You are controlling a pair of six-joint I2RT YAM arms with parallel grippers.
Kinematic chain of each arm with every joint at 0, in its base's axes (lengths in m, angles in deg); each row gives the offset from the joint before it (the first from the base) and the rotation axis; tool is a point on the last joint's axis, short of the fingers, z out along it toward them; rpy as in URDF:
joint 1: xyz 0 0 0.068 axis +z
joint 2: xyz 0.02 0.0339 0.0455 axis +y
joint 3: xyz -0.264 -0.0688 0 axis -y
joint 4: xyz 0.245 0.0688 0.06 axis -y
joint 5: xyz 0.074 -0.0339 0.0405 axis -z
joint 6: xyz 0.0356 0 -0.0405 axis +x
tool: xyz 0 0 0 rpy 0 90 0
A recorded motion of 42 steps. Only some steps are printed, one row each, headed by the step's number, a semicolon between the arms.
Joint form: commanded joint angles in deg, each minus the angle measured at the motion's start. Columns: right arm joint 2, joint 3, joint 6, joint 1, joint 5, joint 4; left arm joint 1, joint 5, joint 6, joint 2, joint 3, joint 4.
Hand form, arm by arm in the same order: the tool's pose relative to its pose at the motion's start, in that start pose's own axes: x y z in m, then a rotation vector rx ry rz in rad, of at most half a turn. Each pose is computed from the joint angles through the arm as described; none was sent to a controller.
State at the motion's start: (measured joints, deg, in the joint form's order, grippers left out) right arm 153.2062 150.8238 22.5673 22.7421 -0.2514 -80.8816; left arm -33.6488 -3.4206 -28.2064 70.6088 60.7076 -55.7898
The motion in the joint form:
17: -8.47 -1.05 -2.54 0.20 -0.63 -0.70; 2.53 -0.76 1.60 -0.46 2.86 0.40
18: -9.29 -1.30 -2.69 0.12 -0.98 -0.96; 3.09 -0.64 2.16 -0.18 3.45 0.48
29: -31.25 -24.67 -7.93 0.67 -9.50 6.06; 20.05 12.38 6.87 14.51 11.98 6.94
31: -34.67 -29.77 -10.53 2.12 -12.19 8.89; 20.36 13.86 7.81 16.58 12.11 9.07
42: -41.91 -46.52 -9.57 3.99 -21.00 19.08; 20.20 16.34 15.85 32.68 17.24 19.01
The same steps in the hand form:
17: 0.0083 -0.0008 -0.0686 -0.0534 -0.1050 -0.0489; -0.0137 0.0057 -0.0137 -0.0005 -0.0702 -0.0159
18: 0.0098 -0.0019 -0.0744 -0.0607 -0.1080 -0.0505; -0.0169 0.0067 -0.0149 -0.0001 -0.0769 -0.0152
29: 0.0628 -0.0135 -0.1473 -0.2291 -0.1542 -0.1682; -0.0930 0.0580 0.0227 0.0906 -0.0583 -0.1891
31: 0.0765 -0.0058 -0.1503 -0.2812 -0.1598 -0.2447; -0.0991 0.0587 0.0335 0.1137 -0.0566 -0.1760
42: 0.1066 0.0006 -0.1281 -0.4366 -0.1094 -0.2786; -0.1375 0.0564 0.1111 0.1495 -0.0378 -0.0343

